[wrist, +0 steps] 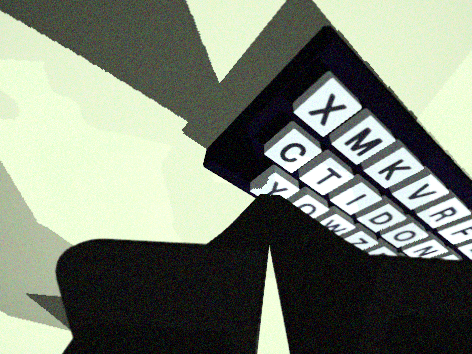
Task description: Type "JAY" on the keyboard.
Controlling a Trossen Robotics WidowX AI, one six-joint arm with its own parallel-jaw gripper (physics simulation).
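Places are measured from the arm's base along level axes (x ahead, y down, z left), in millimetres.
Where they show: gripper, fingertip midpoint: point(268, 204).
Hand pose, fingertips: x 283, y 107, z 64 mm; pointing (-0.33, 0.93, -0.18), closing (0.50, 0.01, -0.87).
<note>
Things, the pixels of their centre, and the offset from my fingertips. "spot": a spot on its surface instead.
- dark keyboard at a spot on its surface: point(320, 55) spot: dx +53, dy +12, dz +19 mm
- Y key at the middle of its body: point(274, 186) dx +3, dy +9, dz -1 mm
- X key at the middle of its body: point(326, 106) dx +43, dy +9, dz +8 mm
- M key at the middle of its body: point(361, 138) dx +40, dy +9, dz -11 mm
- K key at the middle of its body: point(391, 165) dx +37, dy +9, dz -30 mm
- C key at the middle of its body: point(292, 148) dx +23, dy +9, dz +6 mm
- T key at the middle of its body: point(325, 173) dx +20, dy +9, dz -13 mm
The dark keyboard point(320, 55) with white letter keys runs from the upper middle to the right edge of the wrist view. The Y key point(276, 184) is at the left end of the third visible row, partly hidden by the fingertips. Legends for J and A cannot be made out; the lower part of the keyboard is hidden behind the fingers. My black gripper point(268, 204) is shut, its tips together with nothing between them. The tips overlap the lower edge of the Y key in the view; whether they touch it cannot be told.
The X key point(327, 107), M key point(362, 141) and K key point(393, 169) lie along the upper row. The C key point(291, 151) and T key point(327, 176) lie in the row below. Dark shadows fall on the pale surface at the upper left.
</note>
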